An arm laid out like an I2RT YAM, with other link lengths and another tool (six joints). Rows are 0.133 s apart.
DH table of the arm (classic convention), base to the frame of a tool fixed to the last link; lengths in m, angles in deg. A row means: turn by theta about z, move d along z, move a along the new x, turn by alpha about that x. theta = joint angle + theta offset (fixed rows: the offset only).
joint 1: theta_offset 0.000; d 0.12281; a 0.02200; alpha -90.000
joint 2: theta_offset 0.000; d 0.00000; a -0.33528; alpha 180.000
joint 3: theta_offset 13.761; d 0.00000; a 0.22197; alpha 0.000
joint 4: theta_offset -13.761; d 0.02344; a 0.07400; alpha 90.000
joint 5: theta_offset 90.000; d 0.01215; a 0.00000; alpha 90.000
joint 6: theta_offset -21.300; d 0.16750; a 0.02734; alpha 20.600
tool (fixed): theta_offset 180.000; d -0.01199; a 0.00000; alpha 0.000
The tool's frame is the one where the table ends.
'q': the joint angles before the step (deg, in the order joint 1, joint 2, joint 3, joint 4, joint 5, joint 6). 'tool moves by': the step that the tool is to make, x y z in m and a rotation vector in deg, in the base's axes. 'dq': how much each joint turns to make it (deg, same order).
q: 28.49, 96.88, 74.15, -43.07, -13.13, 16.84
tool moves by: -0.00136, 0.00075, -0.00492, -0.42, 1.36, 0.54
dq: 0.00, 0.87, 0.26, -0.87, -0.47, -0.39
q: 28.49, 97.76, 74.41, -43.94, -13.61, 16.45
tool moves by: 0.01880, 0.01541, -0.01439, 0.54, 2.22, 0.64
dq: 0.00, 5.52, 3.78, 0.04, -1.66, -0.03
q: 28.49, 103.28, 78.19, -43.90, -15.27, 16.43
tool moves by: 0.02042, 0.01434, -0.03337, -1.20, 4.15, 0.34
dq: 0.02, 8.05, 4.05, -0.22, -0.98, 0.00
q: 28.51, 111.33, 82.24, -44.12, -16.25, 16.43
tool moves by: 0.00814, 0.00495, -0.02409, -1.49, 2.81, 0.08
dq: 0.05, 4.72, 1.92, -0.39, -0.04, -0.02
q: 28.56, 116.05, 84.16, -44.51, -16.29, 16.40
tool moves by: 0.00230, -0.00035, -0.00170, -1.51, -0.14, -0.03
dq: 0.35, 0.72, 0.98, -0.85, 1.44, 0.05
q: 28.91, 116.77, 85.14, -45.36, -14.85, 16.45
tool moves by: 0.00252, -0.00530, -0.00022, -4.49, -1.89, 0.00
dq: 1.07, 0.20, 0.53, -0.90, 4.95, -0.03
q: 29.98, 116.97, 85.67, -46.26, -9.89, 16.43
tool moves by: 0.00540, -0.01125, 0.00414, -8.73, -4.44, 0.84
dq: 1.99, 0.00, 0.59, -1.36, 9.79, -0.93
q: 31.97, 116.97, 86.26, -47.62, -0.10, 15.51
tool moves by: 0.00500, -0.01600, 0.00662, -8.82, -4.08, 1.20
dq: 1.26, -0.16, -0.11, -1.22, 9.46, -1.80
